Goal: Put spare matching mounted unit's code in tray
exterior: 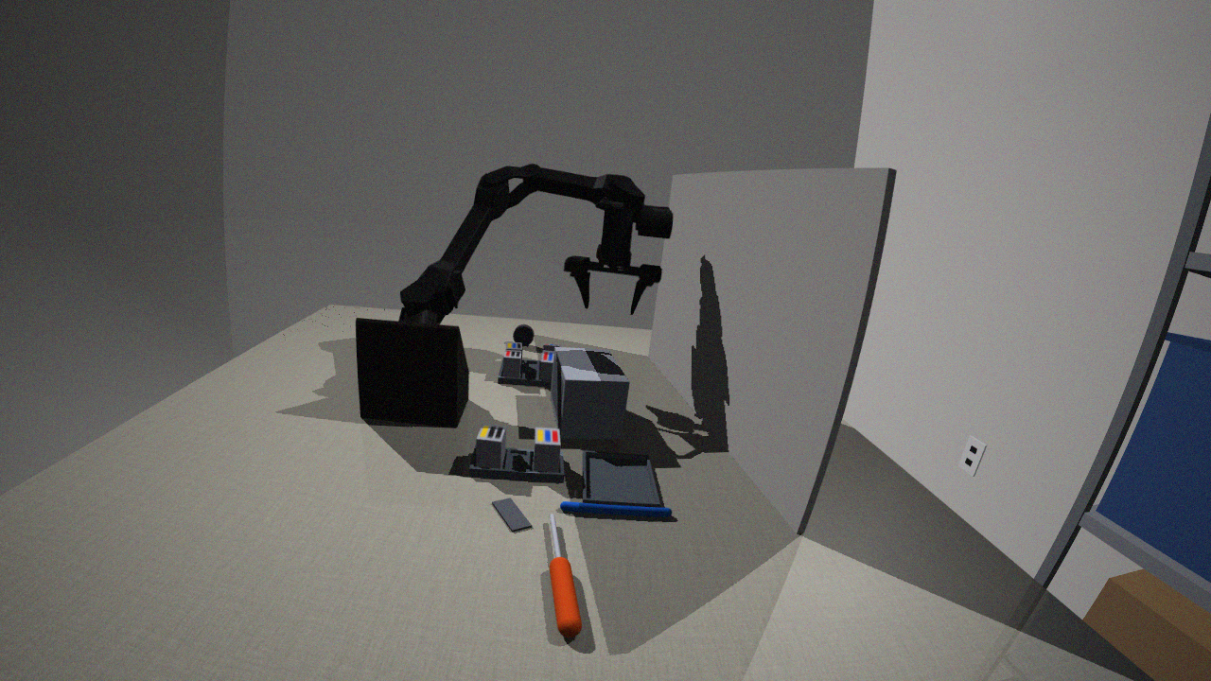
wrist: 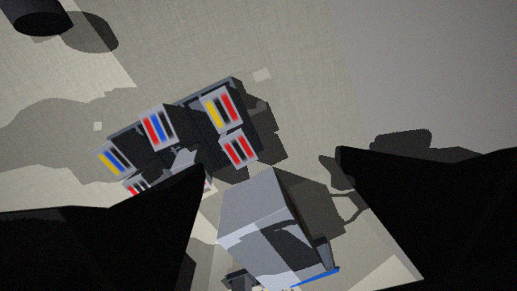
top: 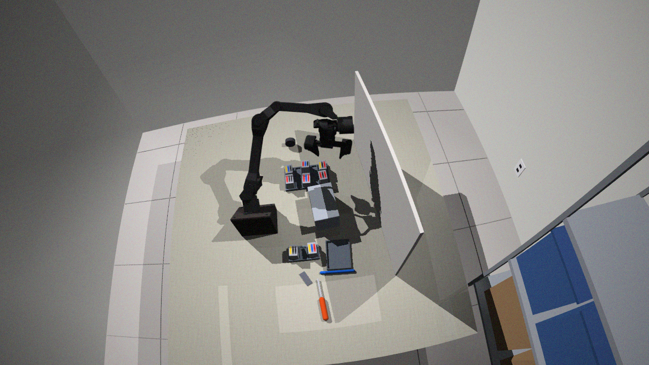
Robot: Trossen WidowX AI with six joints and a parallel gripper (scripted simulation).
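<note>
Now: the grey spare 3 cm behind my gripper tip, 4 cm to the left of it and 11 cm below it. The rest, counted from my gripper tip: tall black panel: 16 cm ahead, 17 cm to the right, 7 cm above; grey tray: 6 cm behind, 38 cm to the right, 15 cm below; grey mounted unit: 7 cm behind, 16 cm to the right, 10 cm below.
</note>
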